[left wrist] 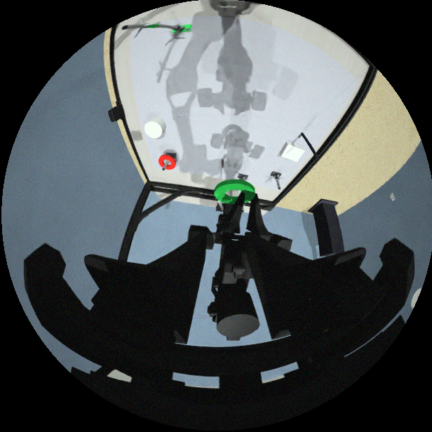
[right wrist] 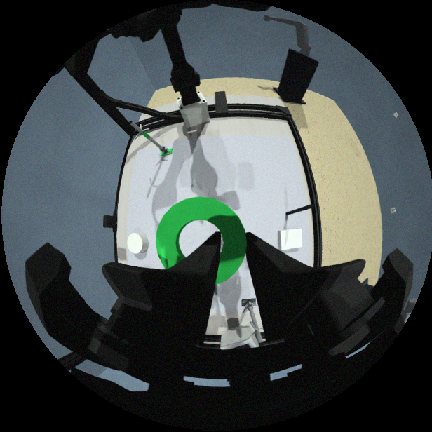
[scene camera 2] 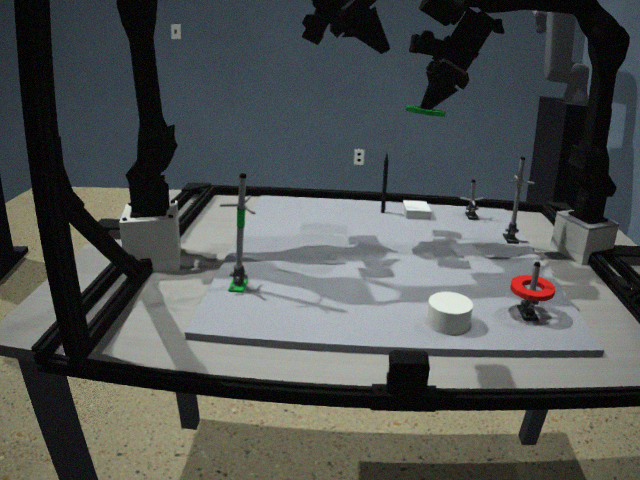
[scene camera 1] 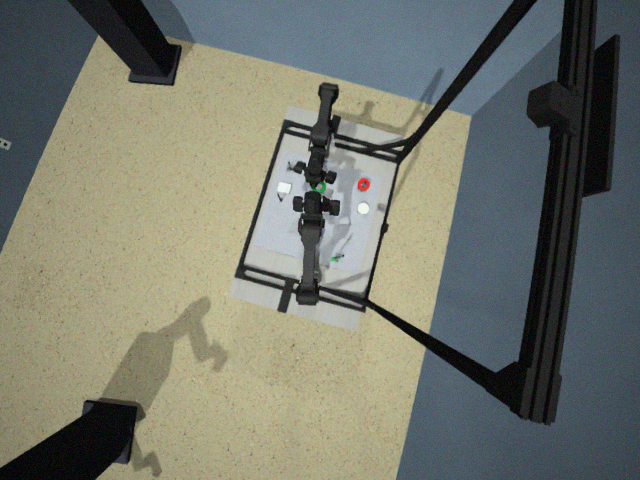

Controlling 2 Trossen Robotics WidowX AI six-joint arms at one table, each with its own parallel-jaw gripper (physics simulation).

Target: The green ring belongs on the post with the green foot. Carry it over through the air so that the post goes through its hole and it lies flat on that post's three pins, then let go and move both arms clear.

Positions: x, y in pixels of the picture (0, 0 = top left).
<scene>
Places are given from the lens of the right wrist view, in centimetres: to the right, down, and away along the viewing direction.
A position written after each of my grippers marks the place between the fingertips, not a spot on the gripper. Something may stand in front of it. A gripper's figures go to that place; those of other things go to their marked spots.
my left gripper point(right wrist: 106, 54): -5, -7, 0
my right gripper point(right wrist: 232, 236): 1, 2, 10
</scene>
